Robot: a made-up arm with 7 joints.
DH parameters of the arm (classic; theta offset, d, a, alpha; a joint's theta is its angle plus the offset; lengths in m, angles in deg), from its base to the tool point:
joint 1: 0 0.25 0 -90
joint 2: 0 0 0 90
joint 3: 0 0.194 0.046 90
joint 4: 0 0 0.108 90
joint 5: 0 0.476 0 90
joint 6: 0 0 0.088 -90
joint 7: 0 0.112 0 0
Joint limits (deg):
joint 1: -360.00..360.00
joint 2: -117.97..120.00
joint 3: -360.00..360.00
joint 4: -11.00..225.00
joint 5: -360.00..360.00
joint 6: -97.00..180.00
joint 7: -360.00..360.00
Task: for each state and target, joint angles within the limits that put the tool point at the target. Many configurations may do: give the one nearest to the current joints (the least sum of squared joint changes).
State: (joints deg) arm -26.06 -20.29 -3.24 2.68 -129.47 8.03 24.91
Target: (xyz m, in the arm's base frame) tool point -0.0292 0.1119 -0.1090
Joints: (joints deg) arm -28.33 8.07 0.24 -11.00 -130.73 -13.59 24.91
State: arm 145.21 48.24 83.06 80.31 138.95 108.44 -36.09
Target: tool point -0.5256 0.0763 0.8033
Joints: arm 124.22 41.75 93.68 120.85 144.19 103.09 -36.09
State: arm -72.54 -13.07 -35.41 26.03 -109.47 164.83 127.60
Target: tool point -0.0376 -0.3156 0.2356
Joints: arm -60.83 -22.15 -22.33 18.13 -106.94 180.00 127.60
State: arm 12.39 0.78 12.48 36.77 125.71 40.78 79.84
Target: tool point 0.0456 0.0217 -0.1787
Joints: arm 16.76 8.64 22.25 -0.98 134.52 17.39 79.84
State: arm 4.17 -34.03 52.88 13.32 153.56 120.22 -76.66
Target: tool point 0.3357 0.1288 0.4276
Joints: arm -9.66 -62.47 24.51 9.40 161.82 146.74 -76.66
